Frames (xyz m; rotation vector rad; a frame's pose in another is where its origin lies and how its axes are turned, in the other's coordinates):
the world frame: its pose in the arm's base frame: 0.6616 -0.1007 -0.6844 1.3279 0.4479 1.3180
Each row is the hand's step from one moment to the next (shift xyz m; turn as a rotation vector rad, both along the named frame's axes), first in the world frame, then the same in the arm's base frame.
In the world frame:
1: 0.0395 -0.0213 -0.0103 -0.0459 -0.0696 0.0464
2: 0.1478 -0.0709 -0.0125 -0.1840 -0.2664 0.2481
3: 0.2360 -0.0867 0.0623 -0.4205 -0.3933 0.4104
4: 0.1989 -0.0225 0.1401 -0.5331 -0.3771 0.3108
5: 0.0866 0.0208 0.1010 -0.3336 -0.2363 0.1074
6: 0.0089 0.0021 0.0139 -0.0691 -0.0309 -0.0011
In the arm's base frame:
1: 0.0120 0.0442 -0.0048 0.0558 -0.0405 -0.0659
2: 0.0632 0.1517 -0.0029 0.2714 -0.1928 -0.2357
3: 0.1600 0.1994 0.0417 0.3944 -0.4317 -0.3976
4: 0.1881 0.1163 0.1038 0.2691 -0.4897 -0.4591
5: 0.1030 0.0250 0.0830 0.0941 -0.2686 -0.3125
6: 0.0136 0.0011 0.0095 -0.0082 -0.0505 -0.0558

